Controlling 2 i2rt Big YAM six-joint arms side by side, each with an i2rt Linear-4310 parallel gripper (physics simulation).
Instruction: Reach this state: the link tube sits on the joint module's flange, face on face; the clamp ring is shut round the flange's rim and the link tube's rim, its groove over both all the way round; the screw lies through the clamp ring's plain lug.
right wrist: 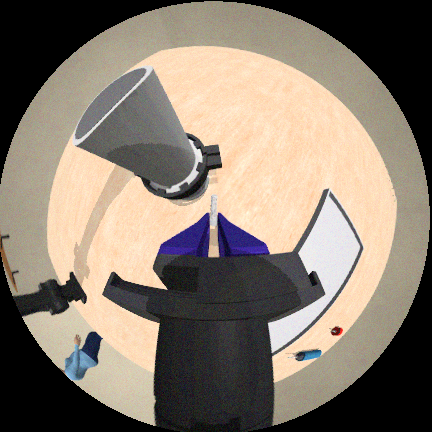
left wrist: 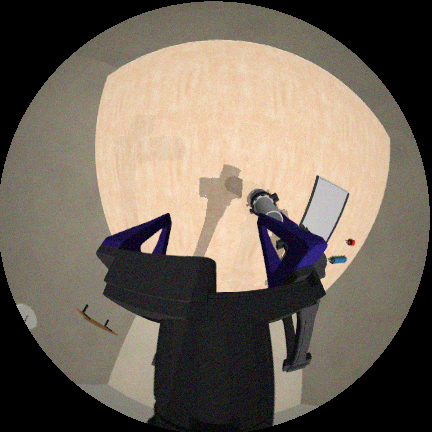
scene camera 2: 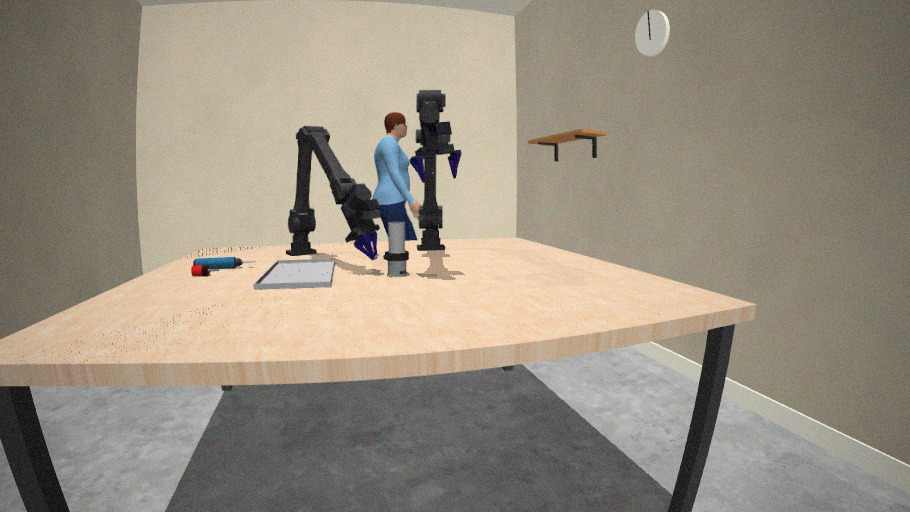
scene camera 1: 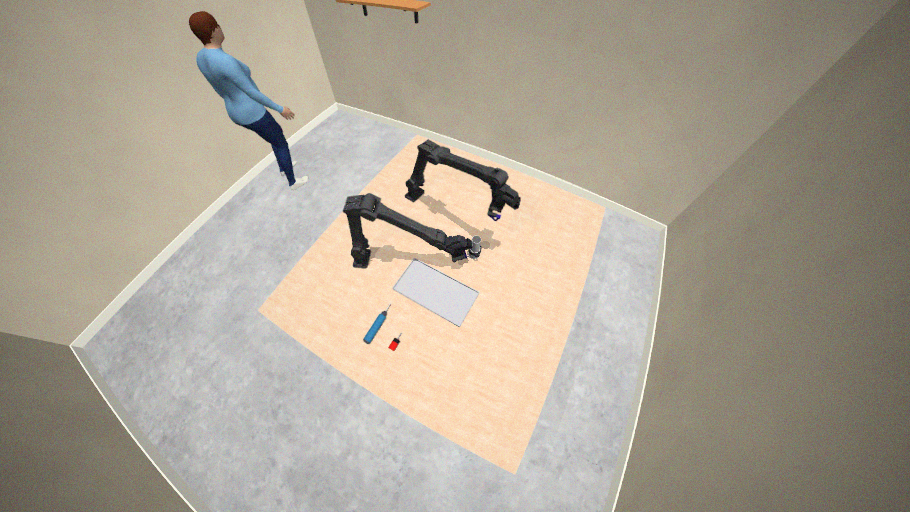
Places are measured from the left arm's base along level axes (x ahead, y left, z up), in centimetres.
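Pixels of known places: left gripper, fingertip midpoint: (left wrist: pixel 213 217) (scene camera 2: pixel 439 180) (scene camera 1: pixel 498 213); right gripper, fingertip midpoint: (right wrist: pixel 213 217) (scene camera 2: pixel 375 259) (scene camera 1: pixel 465 257); left arm's base at its link origin: (right wrist: pixel 78 287) (scene camera 2: pixel 430 249) (scene camera 1: pixel 414 194); right arm's base at its link origin: (scene camera 2: pixel 301 253) (scene camera 1: pixel 362 259).
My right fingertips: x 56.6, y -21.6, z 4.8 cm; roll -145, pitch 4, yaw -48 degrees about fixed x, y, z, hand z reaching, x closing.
Note:
For each thing: its top centre in the pictures, then the offset to it from my right fingertips.
- grey link tube at its top centre: (right wrist: pixel 104 97) (left wrist: pixel 272 220) (scene camera 2: pixel 396 222) (scene camera 1: pixel 476 239) dx +1.4, dy +6.8, dz +11.2 cm
- joint module at its top centre: (scene camera 2: pixel 396 254) dx +1.4, dy +6.8, dz +1.6 cm
- black clamp ring at its top centre: (right wrist: pixel 172 160) (left wrist: pixel 264 205) (scene camera 2: pixel 396 252) dx +1.6, dy +6.5, dz +2.3 cm
- pale screw at its top centre: (right wrist: pixel 212 209) dx +0.6, dy +0.4, dz +1.8 cm
- shallow grey tray at its top centre: (right wrist: pixel 300 310) (scene camera 2: pixel 299 269) (left wrist: pixel 318 231) (scene camera 1: pixel 435 290) dx -2.4, dy -24.8, dz -3.2 cm
- blue tool at its top centre: (scene camera 2: pixel 224 257) (right wrist: pixel 307 358) (scene camera 1: pixel 377 321) (left wrist: pixel 337 262) dx -14.6, dy -56.7, dz -0.7 cm
- red tool at its top centre: (scene camera 2: pixel 205 265) (right wrist: pixel 337 333) (scene camera 1: pixel 395 340) dx -1.2, dy -58.1, dz -1.4 cm
The grey link tube (scene camera 1: pixel 476 241) (scene camera 2: pixel 396 235) (right wrist: pixel 145 135) stands upright on the joint module (scene camera 2: pixel 396 268). The black clamp ring (scene camera 2: pixel 395 256) (right wrist: pixel 186 193) lies round the joint between them; its two lugs, side by side, point right in the right wrist view. Whether its groove covers both rims is too small to tell. My right gripper (scene camera 2: pixel 374 256) (right wrist: pixel 213 217) is shut on the pale screw (right wrist: pixel 214 205), which sticks out past the fingertips, beside the ring and apart from the lugs. My left gripper (scene camera 1: pixel 495 215) (scene camera 2: pixel 436 173) (left wrist: pixel 213 217) is wide open and empty, high above the table.
A shallow grey tray (scene camera 1: pixel 435 292) (left wrist: pixel 325 205) (right wrist: pixel 330 250) lies near the right arm. A blue tool (scene camera 1: pixel 375 327) (scene camera 2: pixel 215 262) and a red tool (scene camera 1: pixel 394 344) (scene camera 2: pixel 199 270) lie beyond it. A person (scene camera 1: pixel 232 82) (scene camera 2: pixel 391 171) stands behind the arms.

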